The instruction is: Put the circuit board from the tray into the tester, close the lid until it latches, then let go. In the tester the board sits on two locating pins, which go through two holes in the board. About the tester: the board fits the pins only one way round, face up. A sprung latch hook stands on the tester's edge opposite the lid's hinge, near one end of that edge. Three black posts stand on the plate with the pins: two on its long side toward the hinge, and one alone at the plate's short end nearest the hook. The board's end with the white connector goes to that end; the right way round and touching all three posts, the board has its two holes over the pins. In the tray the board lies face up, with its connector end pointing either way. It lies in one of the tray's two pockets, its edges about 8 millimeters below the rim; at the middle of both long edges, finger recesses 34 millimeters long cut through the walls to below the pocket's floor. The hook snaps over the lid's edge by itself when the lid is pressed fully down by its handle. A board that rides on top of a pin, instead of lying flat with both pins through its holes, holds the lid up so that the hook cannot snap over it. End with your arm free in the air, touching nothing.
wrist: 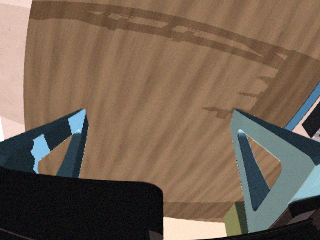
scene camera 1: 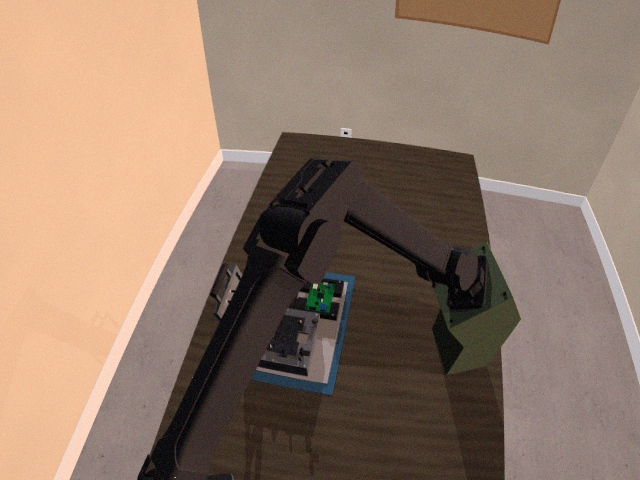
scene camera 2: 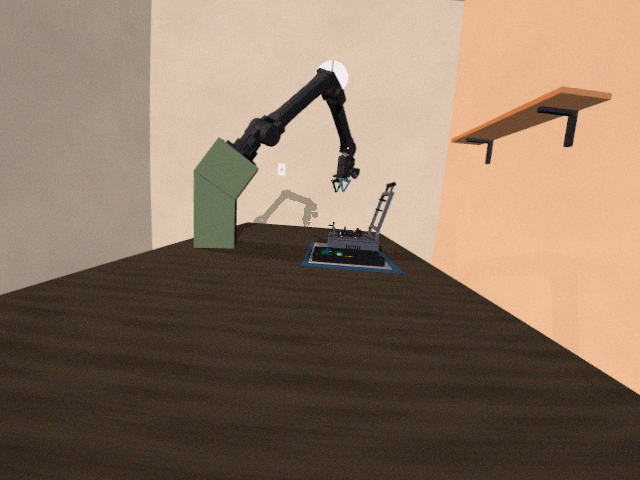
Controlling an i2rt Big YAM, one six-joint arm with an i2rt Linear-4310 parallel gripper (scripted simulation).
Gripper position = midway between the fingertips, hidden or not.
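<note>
My gripper visible (wrist: 159, 117). Clear lid (scene camera 1: 229, 288) in sight.
</note>
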